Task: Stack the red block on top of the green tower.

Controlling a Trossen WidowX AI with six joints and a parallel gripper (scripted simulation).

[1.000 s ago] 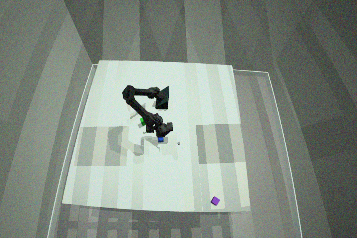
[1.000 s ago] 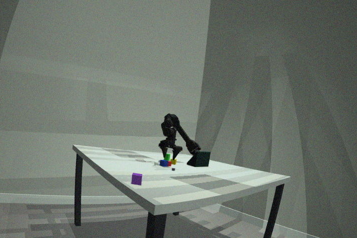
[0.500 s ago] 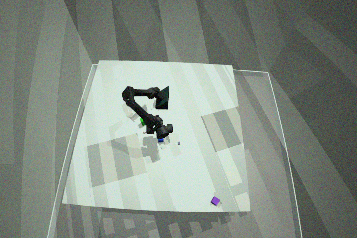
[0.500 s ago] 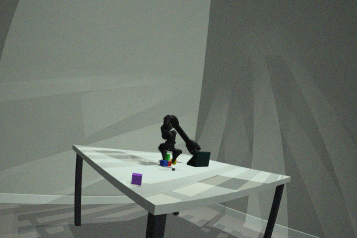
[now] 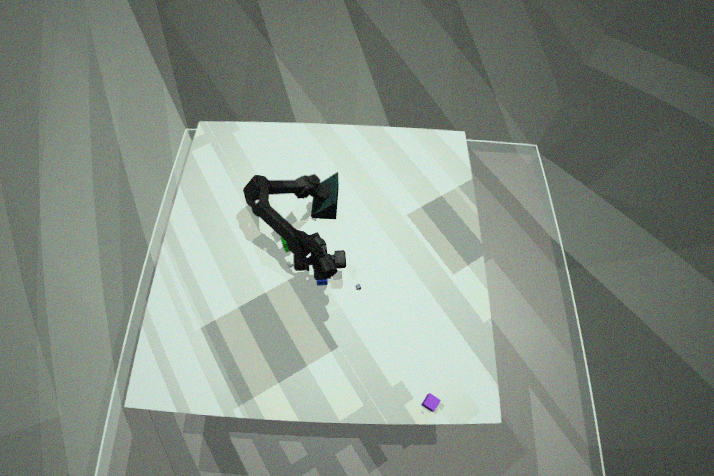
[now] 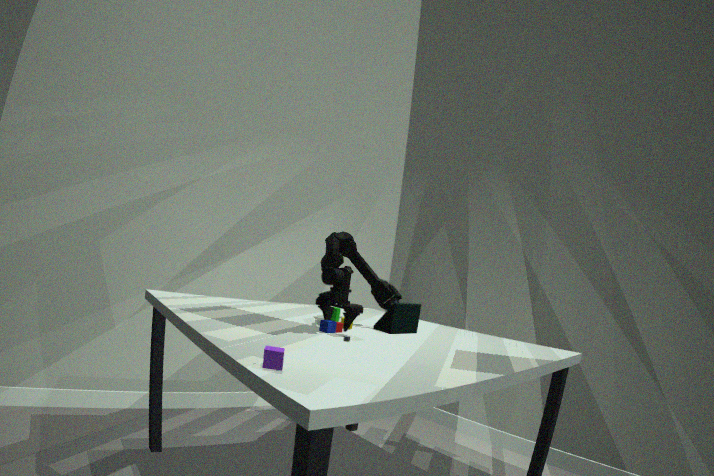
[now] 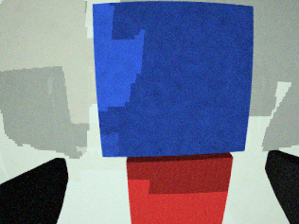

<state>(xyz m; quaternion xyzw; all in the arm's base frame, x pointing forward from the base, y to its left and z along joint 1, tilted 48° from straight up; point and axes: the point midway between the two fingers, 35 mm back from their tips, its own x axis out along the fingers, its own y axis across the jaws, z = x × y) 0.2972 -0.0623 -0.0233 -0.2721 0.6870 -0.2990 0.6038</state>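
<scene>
Now: gripper tip 4 cm short of the blue block and 1 cm below it. Also, from my gripper tip: tiny dark cube 8 cm ahead, 14 cm to the left; then yellow block 11 cm behind, 6 cm to the right, 1 cm above; then red block 1 cm above.
</scene>
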